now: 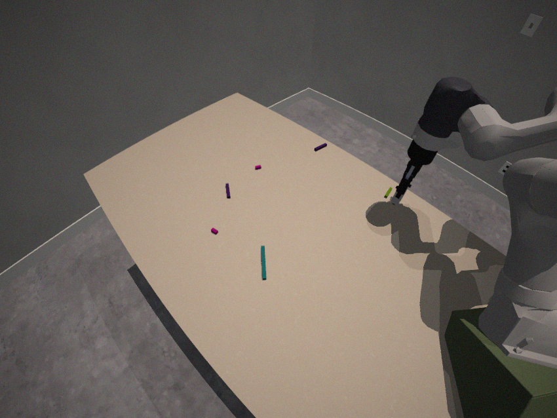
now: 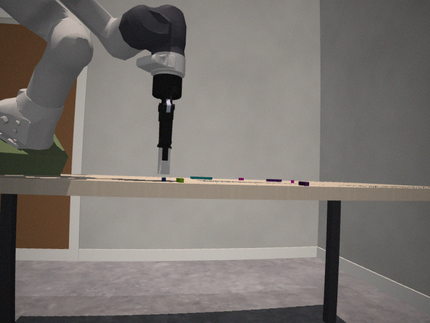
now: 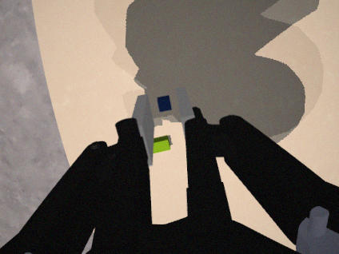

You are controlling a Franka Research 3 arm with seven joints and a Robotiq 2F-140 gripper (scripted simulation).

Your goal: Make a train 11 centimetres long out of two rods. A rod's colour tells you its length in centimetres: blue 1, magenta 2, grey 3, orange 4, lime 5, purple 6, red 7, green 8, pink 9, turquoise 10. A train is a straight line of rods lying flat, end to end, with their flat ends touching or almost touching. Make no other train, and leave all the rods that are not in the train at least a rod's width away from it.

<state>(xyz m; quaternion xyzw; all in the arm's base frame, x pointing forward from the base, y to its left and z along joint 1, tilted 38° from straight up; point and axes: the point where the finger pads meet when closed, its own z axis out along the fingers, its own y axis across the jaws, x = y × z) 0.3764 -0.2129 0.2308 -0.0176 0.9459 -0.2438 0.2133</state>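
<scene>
The blue rod lies 5 cm below my hand. Also, from my hand: lime rod (5 cm below, 4 cm ahead, 3 cm to the right); turquoise rod (43 cm to the left, 23 cm ahead, 5 cm below).
</scene>
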